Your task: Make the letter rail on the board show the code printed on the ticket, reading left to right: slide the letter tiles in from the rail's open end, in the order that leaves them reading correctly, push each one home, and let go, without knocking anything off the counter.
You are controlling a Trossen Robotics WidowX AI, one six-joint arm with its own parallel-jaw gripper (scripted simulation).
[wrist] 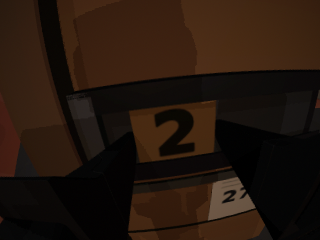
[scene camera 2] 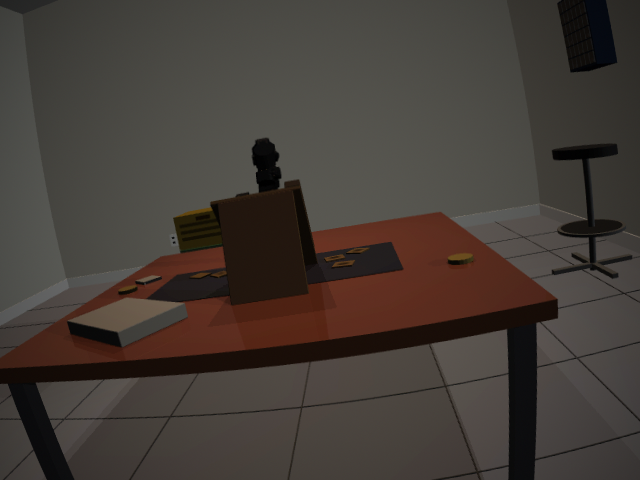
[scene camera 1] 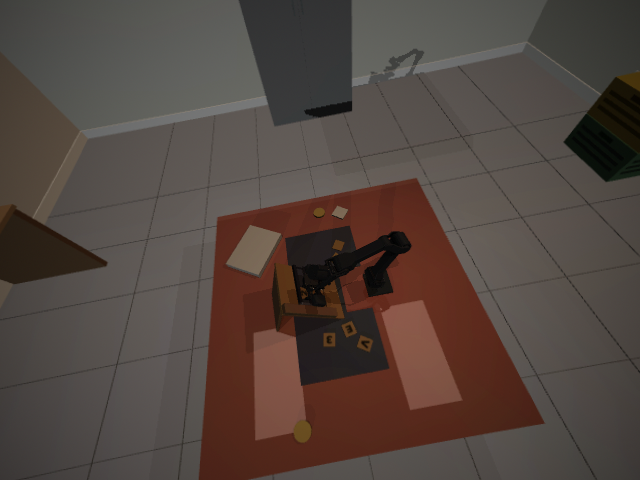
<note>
The gripper [wrist: 175, 132] carries a tile [wrist: 161, 133]. Also in view: a white ticket [wrist: 228, 197] and a book [scene camera 2: 120, 323].
The book also shows in scene camera 1 [scene camera 1: 254, 251]. Scene camera 2 does not show the white ticket, which is hidden by a wooden board.
</note>
